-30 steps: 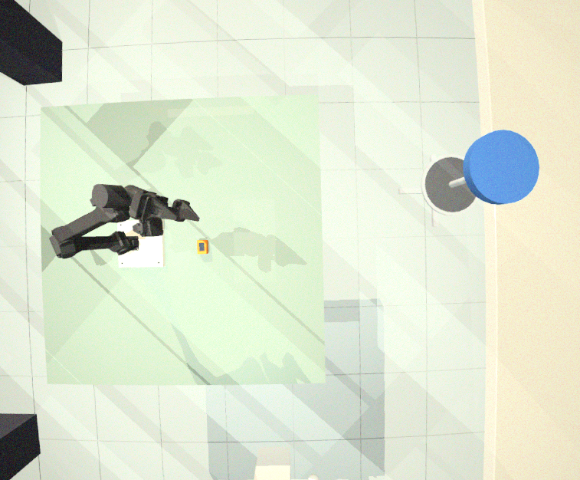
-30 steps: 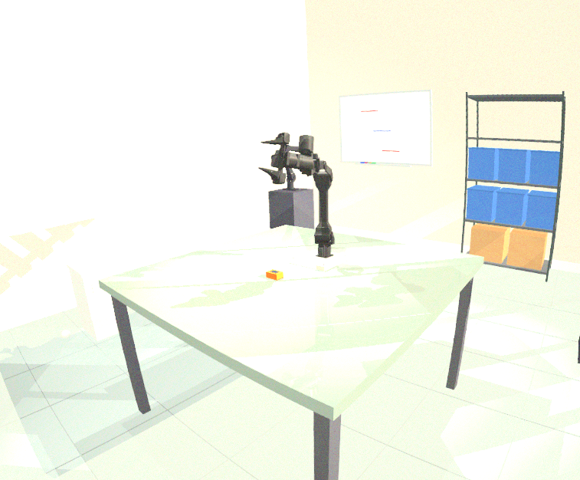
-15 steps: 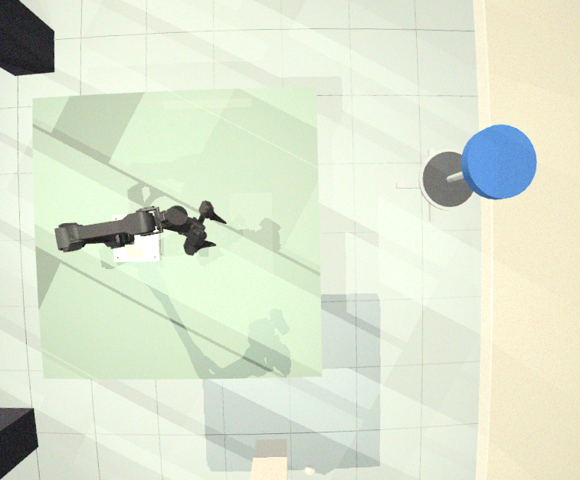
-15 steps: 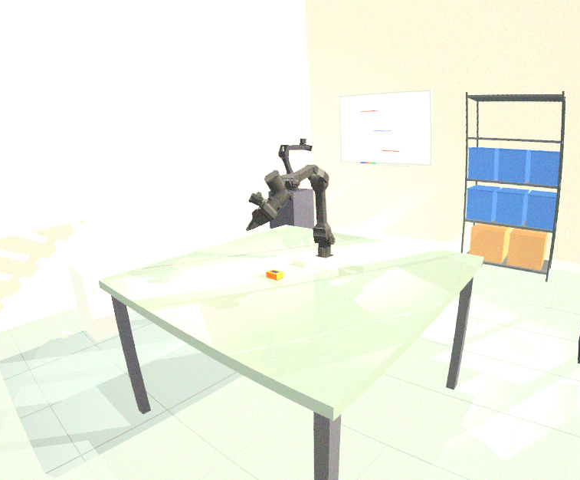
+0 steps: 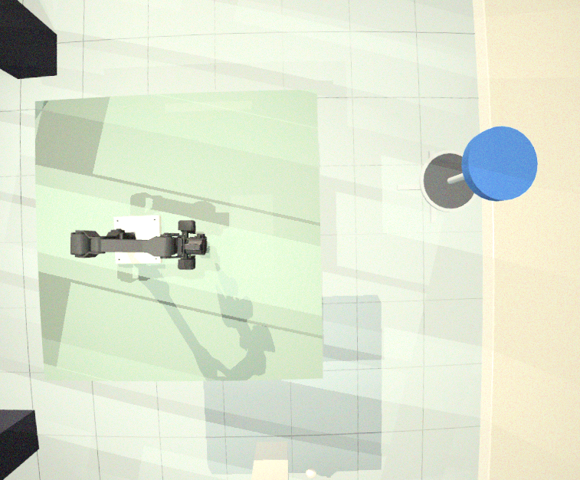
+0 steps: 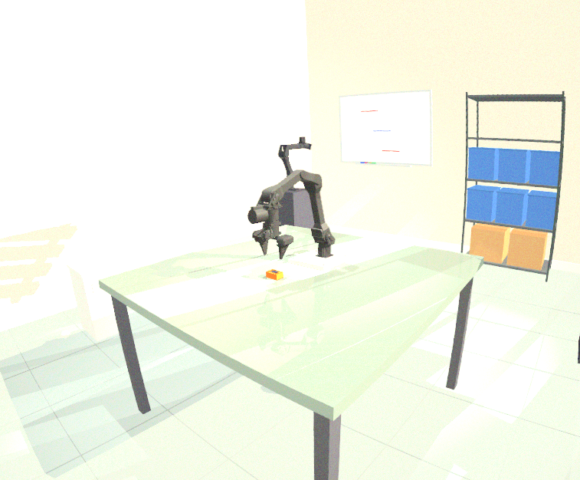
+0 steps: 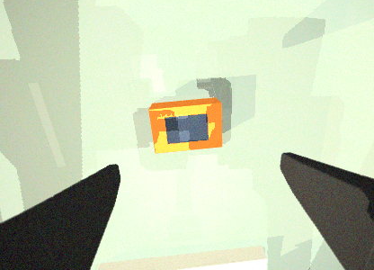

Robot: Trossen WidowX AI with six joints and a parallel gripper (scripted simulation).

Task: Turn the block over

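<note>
My gripper tip is now 7 cm above the orange block.
</note>
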